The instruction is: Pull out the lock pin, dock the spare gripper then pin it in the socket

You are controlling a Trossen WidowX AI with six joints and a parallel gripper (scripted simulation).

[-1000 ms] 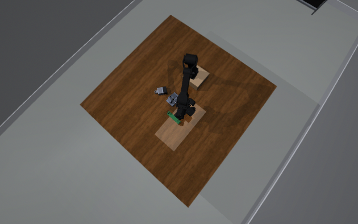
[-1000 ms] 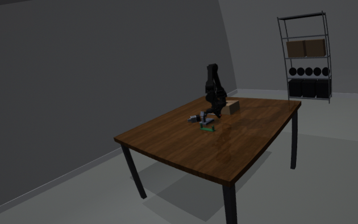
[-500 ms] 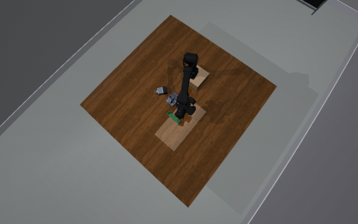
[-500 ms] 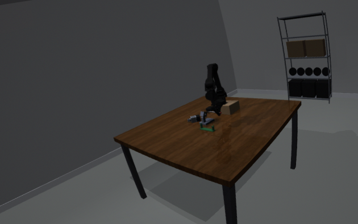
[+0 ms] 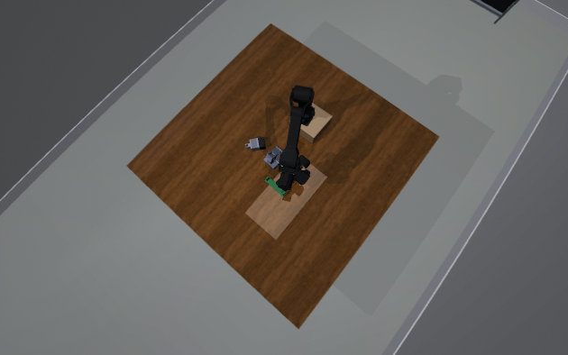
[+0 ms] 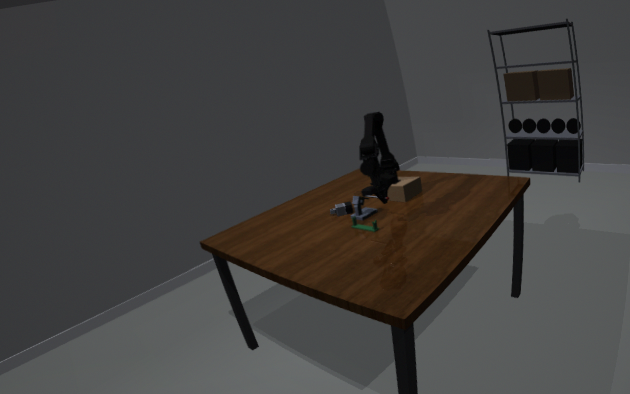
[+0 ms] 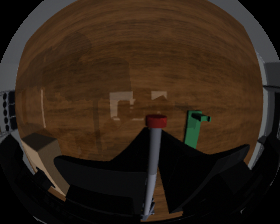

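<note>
The green rack lies 80 mm ahead of my gripper tip, 70 mm to the right of it and 60 mm below it. Also, from my gripper tip: grey mount (170 mm to the right, 50 mm behind, 40 mm below); spare gripper (300 mm to the right, 70 mm below, 60 mm behind).
</note>
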